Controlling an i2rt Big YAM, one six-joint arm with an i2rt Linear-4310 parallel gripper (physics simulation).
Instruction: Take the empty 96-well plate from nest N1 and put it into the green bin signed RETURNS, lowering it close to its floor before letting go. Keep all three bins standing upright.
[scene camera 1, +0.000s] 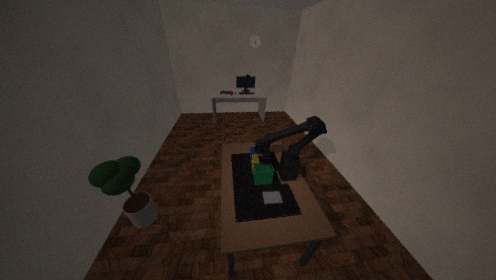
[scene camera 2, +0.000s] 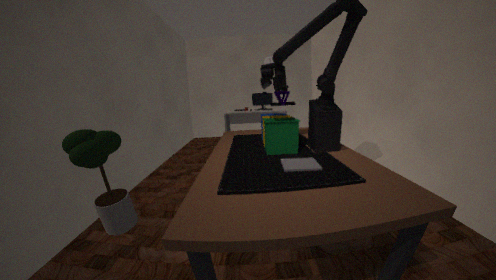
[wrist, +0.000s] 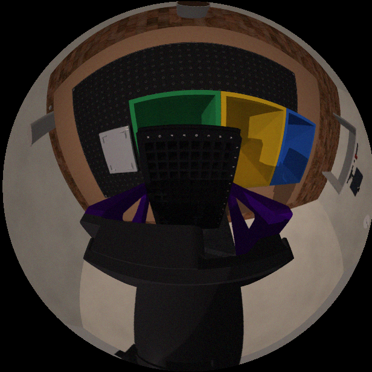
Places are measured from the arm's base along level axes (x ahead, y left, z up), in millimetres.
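Where they show: gripper, fingertip midpoint: (scene camera 1: 265, 159) (scene camera 2: 282, 104); arm's base at its link origin: (scene camera 1: 291, 157) (scene camera 2: 324, 105).
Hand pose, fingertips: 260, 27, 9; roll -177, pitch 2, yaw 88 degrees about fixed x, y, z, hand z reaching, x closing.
Each offset is from my fingertips to the top centre of the thing, as dx, dy, dz. Level surfaces: height alone.
My gripper (scene camera 2: 282, 102) (wrist: 188, 186) has purple fingers and is shut on the black 96-well plate (wrist: 189, 165) (scene camera 2: 292, 104), which looks level and its wells face the wrist camera. The plate is held above the bins' rims. The green bin @[+12, +13, -79] (scene camera 1: 263, 175) (scene camera 2: 281, 137) (wrist: 175, 96) stands upright on the black mat; in the wrist view the plate covers the near part of it. Any sign on the bin cannot be read. The grey nest @[-41, +228, -244] (scene camera 1: 272, 197) (scene camera 2: 301, 164) (wrist: 118, 151) lies on the mat beside the green bin, with no plate on it.
The yellow bin @[+14, -118, -79] (wrist: 260, 132) (scene camera 1: 255, 159) and the blue bin @[+16, -249, -79] (wrist: 299, 145) (scene camera 1: 252, 150) stand upright in a row beyond the green one, on the black mat @[dz -259] (scene camera 1: 245, 200) (scene camera 2: 245, 170). The arm's base (scene camera 1: 290, 166) (scene camera 2: 325, 125) stands at the right of the row.
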